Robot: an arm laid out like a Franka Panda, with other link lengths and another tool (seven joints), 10 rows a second.
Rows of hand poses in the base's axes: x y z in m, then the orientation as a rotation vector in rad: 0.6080, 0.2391, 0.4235, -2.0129, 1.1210, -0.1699; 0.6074, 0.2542, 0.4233, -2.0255, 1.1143, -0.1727; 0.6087, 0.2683, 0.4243, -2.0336, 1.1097, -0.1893; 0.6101, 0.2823, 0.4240, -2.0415, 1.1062, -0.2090; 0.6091, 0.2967, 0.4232, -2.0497, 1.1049, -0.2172; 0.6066, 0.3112, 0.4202, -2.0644, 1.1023, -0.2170; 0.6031, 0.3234, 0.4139, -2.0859, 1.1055, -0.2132; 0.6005, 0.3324, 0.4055, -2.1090, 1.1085, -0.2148; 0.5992, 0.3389, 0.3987, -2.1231, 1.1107, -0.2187; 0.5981, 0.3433, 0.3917, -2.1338, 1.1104, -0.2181; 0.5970, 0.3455, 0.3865, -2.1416, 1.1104, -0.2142; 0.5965, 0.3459, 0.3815, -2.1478, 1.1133, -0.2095; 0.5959, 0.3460, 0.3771, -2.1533, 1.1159, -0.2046; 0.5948, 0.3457, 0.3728, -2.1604, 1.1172, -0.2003; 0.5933, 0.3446, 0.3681, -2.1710, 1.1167, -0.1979; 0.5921, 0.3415, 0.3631, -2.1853, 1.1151, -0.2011; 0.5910, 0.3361, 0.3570, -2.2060, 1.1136, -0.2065; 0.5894, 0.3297, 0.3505, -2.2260, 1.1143, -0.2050; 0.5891, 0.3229, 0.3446, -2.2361, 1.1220, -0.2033; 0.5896, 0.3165, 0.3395, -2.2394, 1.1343, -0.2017; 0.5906, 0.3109, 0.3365, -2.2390, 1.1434, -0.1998; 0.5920, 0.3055, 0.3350, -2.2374, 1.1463, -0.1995; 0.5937, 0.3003, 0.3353, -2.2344, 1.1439, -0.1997; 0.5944, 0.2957, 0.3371, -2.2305, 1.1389, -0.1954
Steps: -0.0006, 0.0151, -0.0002, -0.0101, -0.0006, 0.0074; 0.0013, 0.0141, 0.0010, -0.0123, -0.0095, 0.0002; 0.0014, 0.0140, -0.0003, -0.0137, -0.0108, -0.0016; -0.0010, 0.0144, -0.0008, -0.0099, -0.0027, 0.0006; -0.0025, 0.0145, -0.0030, -0.0117, 0.0041, 0.0060; -0.0035, 0.0122, -0.0063, -0.0173, 0.0114, 0.0051; -0.0026, 0.0090, -0.0084, -0.0207, 0.0086, 0.0040; -0.0013, 0.0065, -0.0068, -0.0139, 0.0036, 0.0013; -0.0011, 0.0044, -0.0070, -0.0087, 0.0041, 0.0033; -0.0011, 0.0022, -0.0052, -0.0050, 0.0052, 0.0032; -0.0005, 0.0004, -0.0050, -0.0041, 0.0063, 0.0011; -0.0006, 0.0001, -0.0044, -0.0033, 0.0061, 0.0011; -0.0011, -0.0003, -0.0043, -0.0046, 0.0057, 0.0023; -0.0015, -0.0011, -0.0047, -0.0079, 0.0051, 0.0039; -0.0012, -0.0031, -0.0050, -0.0129, 0.0025, 0.0042; -0.0011, -0.0054, -0.0061, -0.0191, 0.0035, 0.0052; -0.0016, -0.0064, -0.0065, -0.0165, 0.0084, 0.0052; -0.0003, -0.0068, -0.0059, -0.0098, 0.0077, -0.0021; 0.0005, -0.0064, -0.0051, -0.0052, 0.0070, -0.0070; 0.0010, -0.0056, -0.0030, -0.0012, 0.0045, -0.0057; 0.0014, -0.0054, -0.0015, 0.0007, 0.0007, -0.0023; 0.0017, -0.0052, 0.0003, 0.0030, -0.0022, 0.0007; 0.0007, -0.0046, 0.0018, 0.0062, -0.0008, 0.0033
